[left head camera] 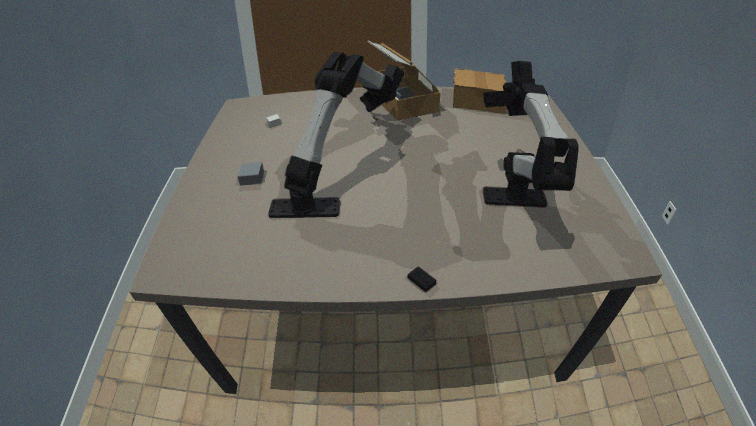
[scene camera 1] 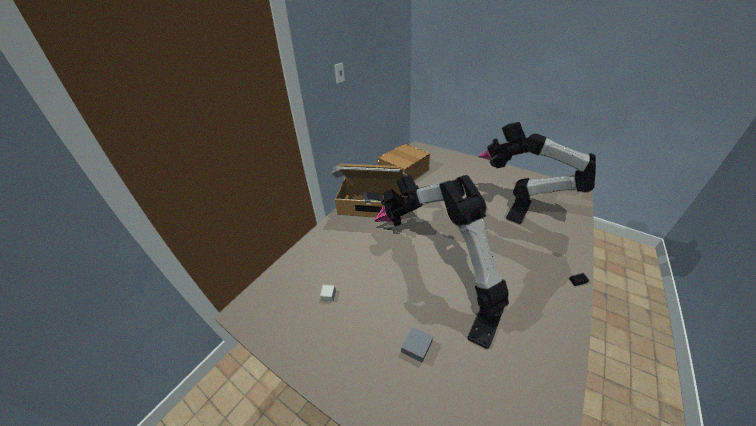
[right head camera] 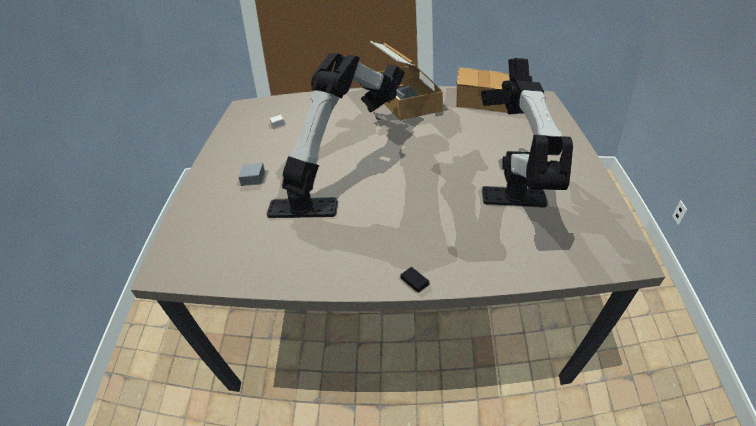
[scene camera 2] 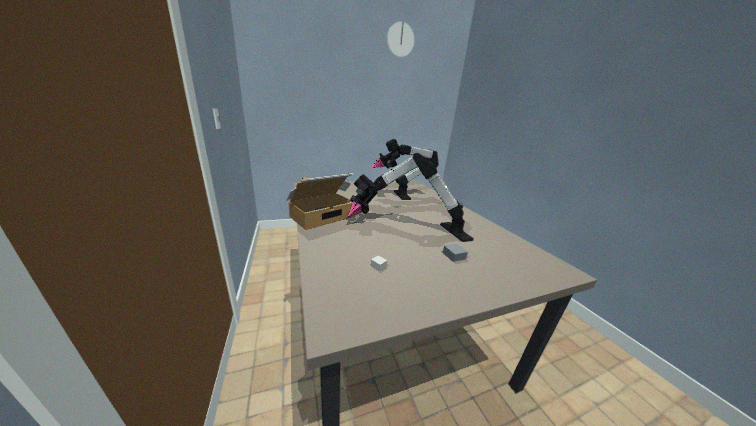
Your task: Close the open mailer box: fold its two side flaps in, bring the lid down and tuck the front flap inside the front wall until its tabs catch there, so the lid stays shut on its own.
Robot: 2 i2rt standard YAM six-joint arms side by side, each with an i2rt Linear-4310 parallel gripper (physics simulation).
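Frame: origin at the left arm's base, x ahead, y left, z up, level; millimetres.
Seen in the pictures: left gripper, fingertip midpoint: (left head camera: 365, 101) (scene camera 1: 374, 220) (right head camera: 367, 101) (scene camera 2: 348, 216); right gripper, fingertip midpoint: (scene camera 1: 479, 156) (scene camera 2: 372, 167); left arm's base at its link origin: (left head camera: 303, 209) (scene camera 1: 488, 318) (right head camera: 301, 209) (scene camera 2: 455, 231); right arm's base at its link origin: (left head camera: 515, 198) (scene camera 1: 519, 210) (right head camera: 514, 197) (scene camera 2: 401, 195).
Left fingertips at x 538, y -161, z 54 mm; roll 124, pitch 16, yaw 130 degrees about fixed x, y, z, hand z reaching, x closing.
Note:
Pixels of each thing's top centre, then the offset from my left fingertips to it. "pt": a spot on its surface instead.
- brown mailer box at its top centre: (right head camera: 404, 81) (left head camera: 401, 81) (scene camera 1: 371, 189) (scene camera 2: 322, 202) 32 mm up, 110 mm ahead, 141 mm right
- pale front flap at a spot on its surface: (right head camera: 391, 52) (left head camera: 389, 52) pt 166 mm up, 105 mm ahead, 96 mm right
- pale side flap at a spot on its surface: (left head camera: 424, 80) pt 99 mm up, 25 mm back, 217 mm right
- dark grey item at its top centre: (right head camera: 406, 90) (left head camera: 402, 90) (scene camera 1: 370, 196) 16 mm down, 121 mm ahead, 146 mm right
- closed brown carton at its top centre: (right head camera: 484, 78) (left head camera: 480, 79) (scene camera 1: 404, 155) 50 mm up, 120 mm ahead, 466 mm right
- white block at its top centre: (scene camera 1: 327, 290) (left head camera: 273, 117) (right head camera: 276, 118) (scene camera 2: 379, 259) 26 mm down, 41 mm back, 354 mm left
- grey block at its top centre: (scene camera 1: 417, 341) (left head camera: 249, 169) (right head camera: 250, 169) (scene camera 2: 455, 248) 18 mm down, 383 mm back, 358 mm left
- black item at its top centre: (right head camera: 414, 277) (left head camera: 422, 277) (scene camera 1: 580, 278) 39 mm down, 798 mm back, 147 mm right
The brown mailer box (left head camera: 417, 107) (right head camera: 420, 106) (scene camera 1: 346, 206) (scene camera 2: 312, 216) stands open at the table's far edge. Its lid (scene camera 1: 370, 182) (scene camera 2: 323, 189) is raised and tilted, with a pale front flap (left head camera: 389, 52) (right head camera: 391, 52) at its upper edge. A pale side flap (left head camera: 424, 80) stands up at the box's right in the left head camera; the other is unclear. My left gripper (scene camera 1: 382, 215) (scene camera 2: 353, 210) is shut and empty, pink tips together, low by the front wall; contact is unclear. My right gripper (scene camera 1: 484, 155) (scene camera 2: 377, 163) is shut and empty, raised above the table, away from the box.
A dark grey item (left head camera: 404, 93) (scene camera 1: 371, 196) lies inside the mailer. A closed brown carton (left head camera: 478, 89) (scene camera 1: 404, 158) stands beside it. A white block (left head camera: 273, 120) (scene camera 2: 378, 262), a grey block (left head camera: 250, 173) (scene camera 2: 454, 251) and a black item (left head camera: 421, 278) (scene camera 1: 578, 278) lie on the table.

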